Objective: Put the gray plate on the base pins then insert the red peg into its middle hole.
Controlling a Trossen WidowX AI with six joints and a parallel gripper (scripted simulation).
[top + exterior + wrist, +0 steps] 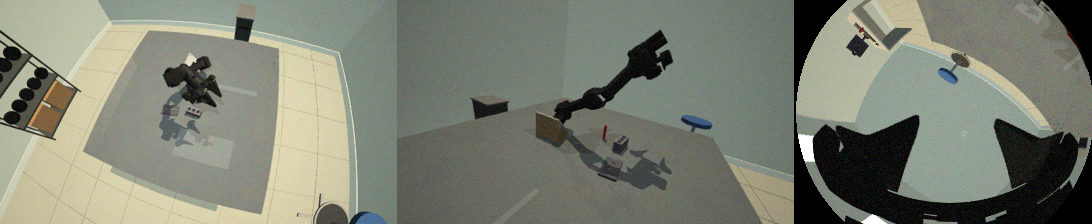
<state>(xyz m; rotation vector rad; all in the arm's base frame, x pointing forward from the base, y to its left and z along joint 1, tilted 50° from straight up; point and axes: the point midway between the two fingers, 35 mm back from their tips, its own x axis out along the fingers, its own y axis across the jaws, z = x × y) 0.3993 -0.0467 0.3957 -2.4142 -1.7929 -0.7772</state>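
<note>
My gripper tip is 34 cm above the gray plate, 17 cm to the left of it and 5 cm past it. Also, from my gripper tip: red peg: 34 cm below, 15 cm to the right, 15 cm behind.
</note>
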